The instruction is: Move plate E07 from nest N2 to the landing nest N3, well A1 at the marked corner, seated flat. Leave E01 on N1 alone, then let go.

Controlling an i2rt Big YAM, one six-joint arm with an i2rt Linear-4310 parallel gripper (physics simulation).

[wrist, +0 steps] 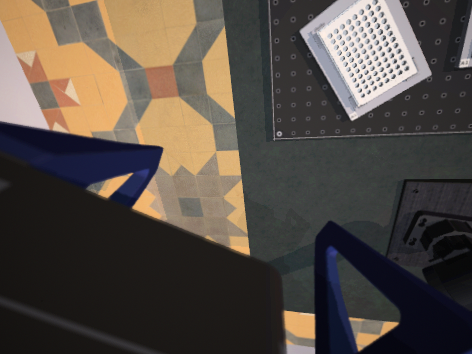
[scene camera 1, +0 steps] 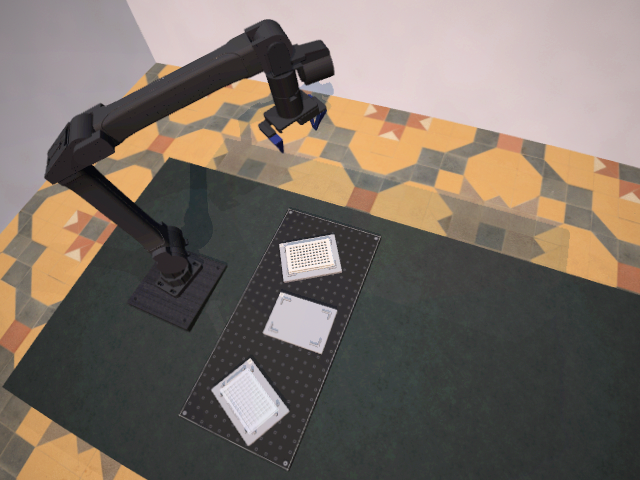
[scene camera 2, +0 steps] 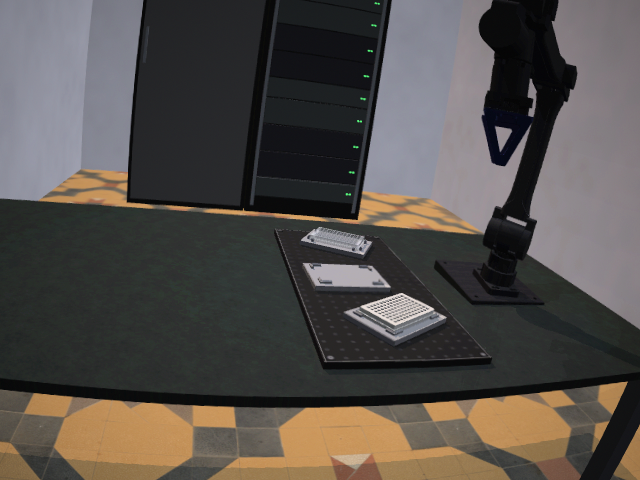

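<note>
My gripper (scene camera 1: 299, 140) (scene camera 2: 499, 162) (wrist: 244, 195) is open and empty, high above the table and well away from both plates. A cream plate with dark wells (scene camera 1: 310, 255) (scene camera 2: 397, 310) (wrist: 370, 55) sits on an end nest (scene camera 1: 337, 258) (wrist: 332, 75). A paler, translucent plate (scene camera 1: 249, 401) (scene camera 2: 338, 238) sits on the nest (scene camera 1: 281, 411) at the other end. The middle nest (scene camera 1: 300, 322) (scene camera 2: 347, 275) is bare, with brackets at its corners; a bit of it shows at the right edge of the wrist view. I cannot read the plate or nest names or tell well A1.
The nests stand on a black perforated board (scene camera 1: 336, 379) (scene camera 2: 356, 352) (wrist: 295, 112), each turned at a different angle. My arm's base plate (scene camera 1: 155, 310) (scene camera 2: 465, 289) (wrist: 420, 192) is beside it on the dark table (scene camera 1: 465, 361) (scene camera 2: 155, 310). A tall equipment rack (scene camera 2: 250, 155) stands behind the table.
</note>
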